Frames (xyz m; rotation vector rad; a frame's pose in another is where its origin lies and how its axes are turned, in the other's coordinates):
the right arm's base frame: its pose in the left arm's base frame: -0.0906 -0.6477 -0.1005 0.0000 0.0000 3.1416
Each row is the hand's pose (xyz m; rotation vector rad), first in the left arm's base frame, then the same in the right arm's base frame.
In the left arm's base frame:
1: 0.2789 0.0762 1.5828 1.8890 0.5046 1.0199
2: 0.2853 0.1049 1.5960 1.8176 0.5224 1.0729
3: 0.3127 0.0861 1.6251 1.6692 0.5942 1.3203
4: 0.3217 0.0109 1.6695 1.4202 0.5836 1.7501
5: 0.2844 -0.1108 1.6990 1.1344 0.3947 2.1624
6: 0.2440 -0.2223 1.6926 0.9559 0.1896 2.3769
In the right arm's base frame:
1: -0.3695 -0.7239 1.6833 0.5135 -1.9224 -1.1349
2: -0.3759 -0.7526 1.6965 0.5290 -1.8408 -1.1566
3: -0.4033 -0.7338 1.7256 0.5726 -1.6085 -1.0708
4: -0.4123 -0.6586 1.7700 0.5147 -1.2527 -0.8845
5: -0.3750 -0.5369 1.7995 0.3203 -0.9206 -0.6966
6: -0.3346 -0.4254 1.7931 0.1472 -0.7419 -0.5871

